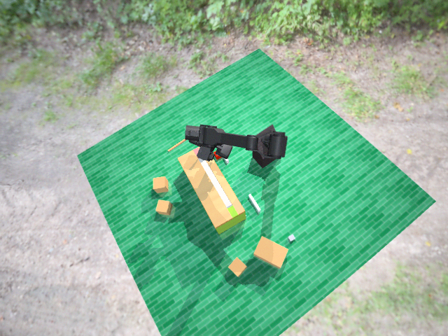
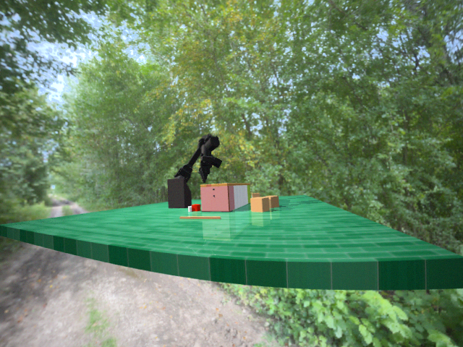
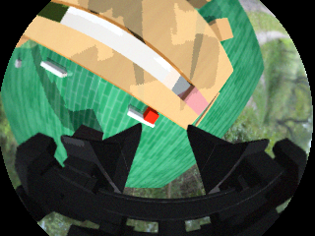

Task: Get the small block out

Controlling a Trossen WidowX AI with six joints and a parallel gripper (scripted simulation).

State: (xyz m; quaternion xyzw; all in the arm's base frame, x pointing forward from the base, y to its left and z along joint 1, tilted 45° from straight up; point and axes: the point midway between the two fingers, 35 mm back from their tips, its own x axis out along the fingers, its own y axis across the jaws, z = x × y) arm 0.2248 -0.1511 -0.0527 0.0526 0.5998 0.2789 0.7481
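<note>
My gripper tip is 130 mm above the red block, 50 mm past it and 20 mm to the left of it. Round my gripper tip: flat tan block (500 mm to the left, 120 mm below, 110 mm ahead); then thin wooden stick (230 mm to the right, 150 mm below, 40 mm ahead); then tiny grey piece (520 mm to the left, 140 mm below).
</note>
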